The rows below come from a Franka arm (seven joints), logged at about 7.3 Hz.
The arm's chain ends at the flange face. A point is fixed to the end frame.
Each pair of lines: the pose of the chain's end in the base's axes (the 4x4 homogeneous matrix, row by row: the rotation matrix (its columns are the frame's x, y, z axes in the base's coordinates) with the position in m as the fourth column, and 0 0 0 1 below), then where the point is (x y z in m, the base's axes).
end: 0.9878 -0.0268 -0.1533 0.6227; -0.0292 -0.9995 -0.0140 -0.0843; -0.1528 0.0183 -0.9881 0.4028; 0 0 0 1
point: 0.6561 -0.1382 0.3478
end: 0.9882 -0.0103 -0.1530 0.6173; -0.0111 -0.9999 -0.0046 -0.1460; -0.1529 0.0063 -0.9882 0.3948; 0 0 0 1
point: 0.6516 -0.1987 0.3391
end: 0.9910 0.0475 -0.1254 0.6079; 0.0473 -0.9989 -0.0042 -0.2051; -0.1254 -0.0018 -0.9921 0.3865; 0 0 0 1
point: 0.6467 -0.2552 0.3314
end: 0.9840 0.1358 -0.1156 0.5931; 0.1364 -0.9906 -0.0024 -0.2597; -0.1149 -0.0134 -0.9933 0.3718; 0 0 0 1
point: 0.6367 -0.3055 0.3165
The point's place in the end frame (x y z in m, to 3 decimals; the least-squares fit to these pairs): 0.043 0.052 0.050
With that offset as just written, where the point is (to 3 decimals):
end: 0.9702 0.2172 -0.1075 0.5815; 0.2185 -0.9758 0.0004 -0.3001; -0.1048 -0.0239 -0.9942 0.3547; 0 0 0 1
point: 0.629 -0.341 0.299
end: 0.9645 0.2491 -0.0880 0.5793; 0.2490 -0.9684 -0.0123 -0.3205; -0.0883 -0.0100 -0.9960 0.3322; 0 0 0 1
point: 0.629 -0.361 0.278
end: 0.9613 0.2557 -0.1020 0.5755; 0.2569 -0.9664 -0.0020 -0.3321; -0.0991 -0.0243 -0.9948 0.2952; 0 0 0 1
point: 0.625 -0.371 0.240
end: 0.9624 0.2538 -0.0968 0.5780; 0.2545 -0.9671 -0.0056 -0.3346; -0.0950 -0.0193 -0.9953 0.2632; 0 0 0 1
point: 0.628 -0.374 0.208
